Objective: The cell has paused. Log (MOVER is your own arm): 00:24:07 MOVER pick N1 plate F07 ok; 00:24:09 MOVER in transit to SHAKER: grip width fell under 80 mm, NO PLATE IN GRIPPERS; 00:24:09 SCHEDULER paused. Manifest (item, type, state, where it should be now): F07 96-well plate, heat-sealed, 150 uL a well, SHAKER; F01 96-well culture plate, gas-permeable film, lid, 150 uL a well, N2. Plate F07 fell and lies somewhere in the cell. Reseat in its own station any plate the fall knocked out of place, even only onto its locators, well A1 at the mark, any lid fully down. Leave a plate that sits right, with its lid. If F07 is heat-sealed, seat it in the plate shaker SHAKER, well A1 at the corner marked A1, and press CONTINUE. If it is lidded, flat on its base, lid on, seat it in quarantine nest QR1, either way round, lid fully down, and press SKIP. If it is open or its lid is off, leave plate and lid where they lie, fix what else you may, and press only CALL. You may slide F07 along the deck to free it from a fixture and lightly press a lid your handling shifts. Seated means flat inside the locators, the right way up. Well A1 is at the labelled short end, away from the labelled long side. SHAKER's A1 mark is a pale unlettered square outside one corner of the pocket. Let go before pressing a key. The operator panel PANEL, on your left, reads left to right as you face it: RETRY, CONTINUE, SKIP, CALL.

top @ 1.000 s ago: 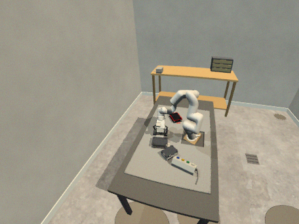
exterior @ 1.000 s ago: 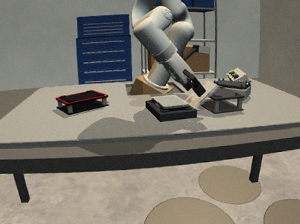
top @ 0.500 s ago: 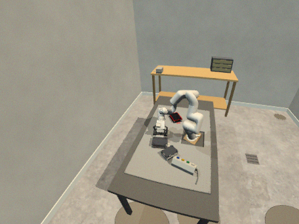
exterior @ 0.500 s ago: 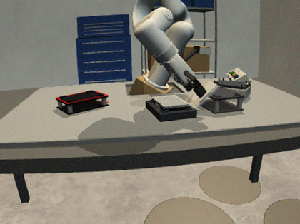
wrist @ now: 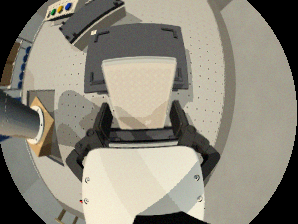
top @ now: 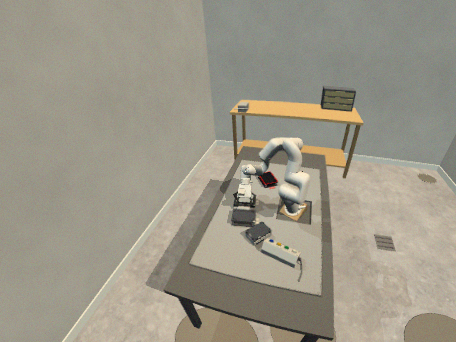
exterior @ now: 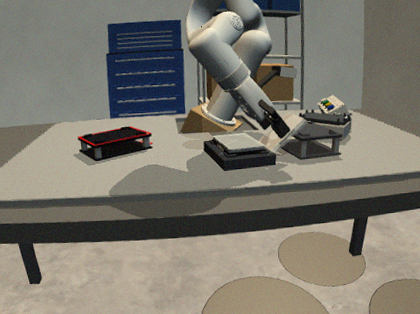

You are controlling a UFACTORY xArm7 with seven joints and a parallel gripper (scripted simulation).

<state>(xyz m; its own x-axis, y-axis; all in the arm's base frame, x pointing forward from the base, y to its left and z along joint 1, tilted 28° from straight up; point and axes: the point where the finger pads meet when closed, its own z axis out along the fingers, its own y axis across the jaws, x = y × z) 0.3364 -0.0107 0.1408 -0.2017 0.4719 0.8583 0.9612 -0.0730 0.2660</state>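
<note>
Now: the pale plate 2 cm to the left of my hand and 2 cm below it. The rest, counted from my hand: pale lid (1 cm ahead, 10 cm to the right, 3 cm below).
</note>
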